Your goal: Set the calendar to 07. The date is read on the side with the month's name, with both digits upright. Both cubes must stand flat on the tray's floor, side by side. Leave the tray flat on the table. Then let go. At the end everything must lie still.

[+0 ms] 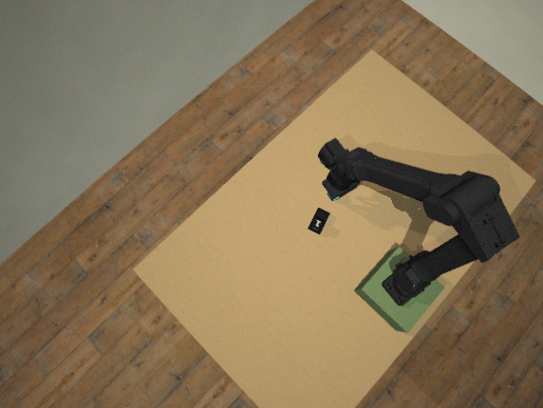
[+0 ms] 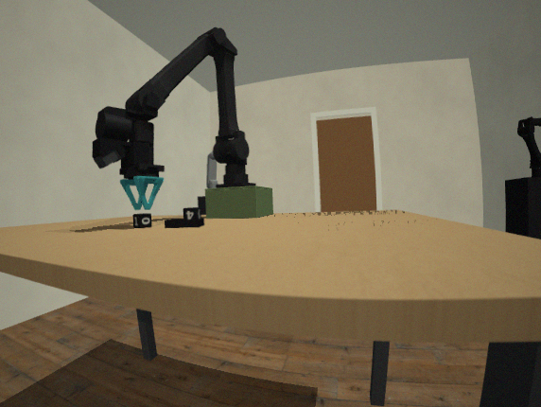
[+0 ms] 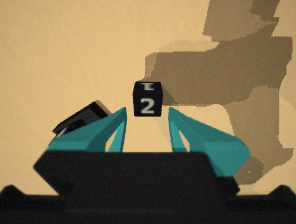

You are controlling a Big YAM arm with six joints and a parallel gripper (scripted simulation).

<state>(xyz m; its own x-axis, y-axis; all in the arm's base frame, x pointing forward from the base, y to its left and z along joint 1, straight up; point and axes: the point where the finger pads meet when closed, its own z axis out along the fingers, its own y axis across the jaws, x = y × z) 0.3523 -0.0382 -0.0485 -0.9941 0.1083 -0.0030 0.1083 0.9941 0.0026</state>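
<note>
Right now my hand is 30 mm above the digit cube. Round my hand: black calendar tray (40 mm behind, 100 mm to the left, 40 mm below).
</note>
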